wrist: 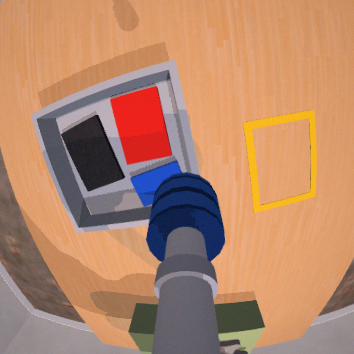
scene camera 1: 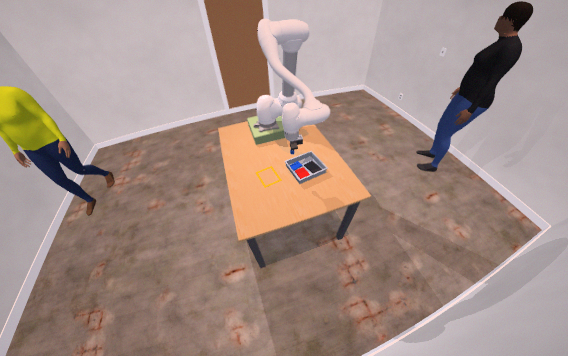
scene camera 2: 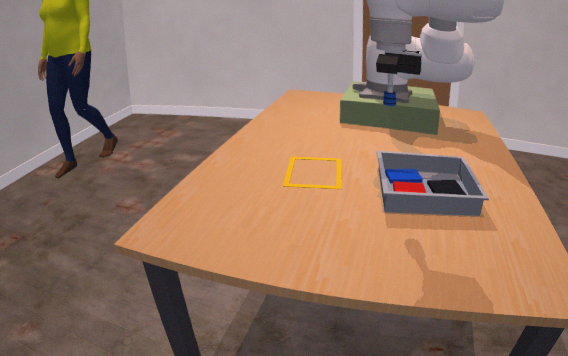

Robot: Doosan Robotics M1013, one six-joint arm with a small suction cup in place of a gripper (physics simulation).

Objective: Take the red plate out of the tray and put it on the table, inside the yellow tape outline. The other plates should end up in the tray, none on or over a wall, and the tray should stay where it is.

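Seen in the pictures: hand, tool point: [wrist: 184, 202] [scene camera 1: 292, 153] [scene camera 2: 389, 104]; arm's base, link origin: [scene camera 1: 267, 125].
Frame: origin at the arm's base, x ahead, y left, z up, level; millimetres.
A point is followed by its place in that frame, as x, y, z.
The red plate [scene camera 1: 302, 173] {597, 152, -71} [scene camera 2: 409, 187] {572, 148, -71} [wrist: 141, 125] {601, 153, -71} lies in the grey tray [scene camera 1: 314, 176] {649, 227, -71} [scene camera 2: 430, 204] {654, 204, -61} [wrist: 61, 175] {518, 300, -50}, along the tray wall nearest the tape. The blue plate [scene camera 1: 296, 165] {504, 132, -72} [scene camera 2: 404, 176] {514, 129, -73} [wrist: 154, 183] {504, 133, -72} lies in the tray on the robot's side of the red one, partly hidden by the cup in the wrist view. The black plate [scene camera 1: 313, 167] {558, 251, -73} [scene camera 2: 446, 187] {533, 241, -73} [wrist: 93, 152] {555, 242, -73} lies in the tray beside the red one. The yellow tape outline [scene camera 1: 264, 170] [scene camera 2: 313, 187] {628, -72, -85} [wrist: 252, 165] {541, -35, -84} is on the table. My suction cup [scene camera 1: 292, 151] [scene camera 2: 390, 99] [wrist: 185, 200] is open and empty, raised above the table on the robot's side of the tray.
The green base block [scene camera 1: 268, 137] {141, -21, -35} [scene camera 2: 390, 117] {135, 35, -44} [wrist: 240, 317] {147, -84, -36} stands at the robot end of the wooden table [scene camera 1: 290, 210] {874, -10, -85} [scene camera 2: 280, 240] {847, -59, -85} [wrist: 225, 65] {700, 25, -85}. The tray's raised walls surround the plates. A person in yellow [scene camera 1: 30, 120] [scene camera 2: 65, 25] and a person in black [scene camera 1: 495, 65] stand away from the table.
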